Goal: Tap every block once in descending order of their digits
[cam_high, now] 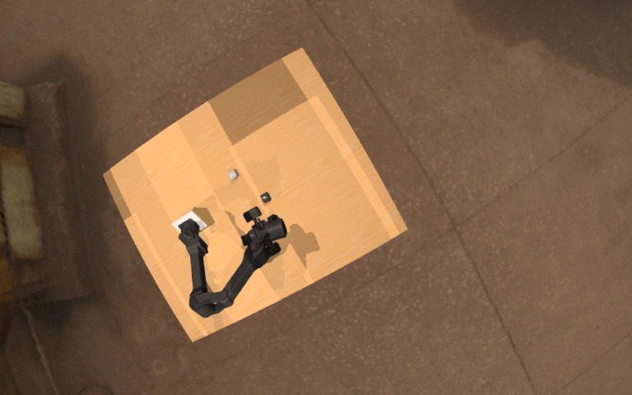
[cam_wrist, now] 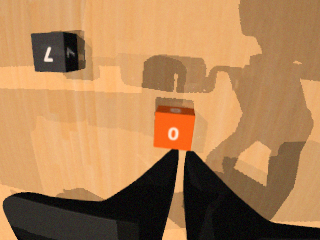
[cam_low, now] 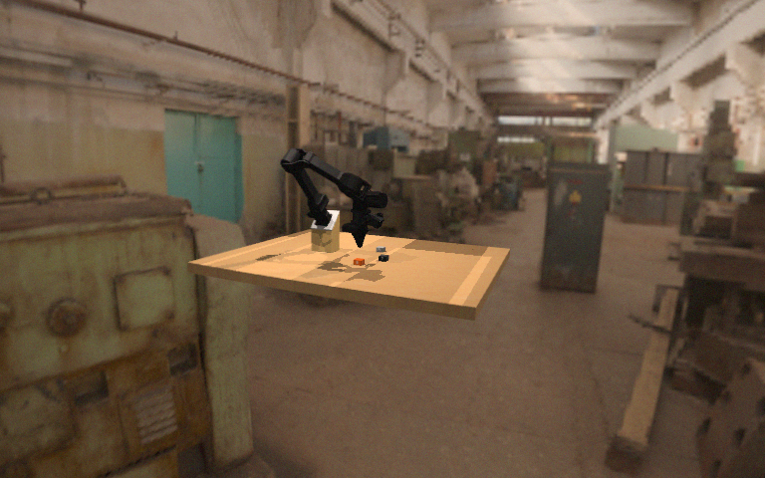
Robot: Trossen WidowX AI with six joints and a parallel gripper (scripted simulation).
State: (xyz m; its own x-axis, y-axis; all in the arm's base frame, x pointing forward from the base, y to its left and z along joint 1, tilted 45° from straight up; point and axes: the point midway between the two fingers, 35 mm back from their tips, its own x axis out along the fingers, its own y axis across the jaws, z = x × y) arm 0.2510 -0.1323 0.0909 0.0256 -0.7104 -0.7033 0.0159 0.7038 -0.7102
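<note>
My gripper tip is 6 cm above the orange block, 1 cm to the right of it and 1 cm past it. The rest, counted from my gripper tip: black block: 11 cm to the left, 6 cm below, 5 cm ahead; light grey block: 26 cm to the left, 6 cm below, 2 cm behind.
</note>
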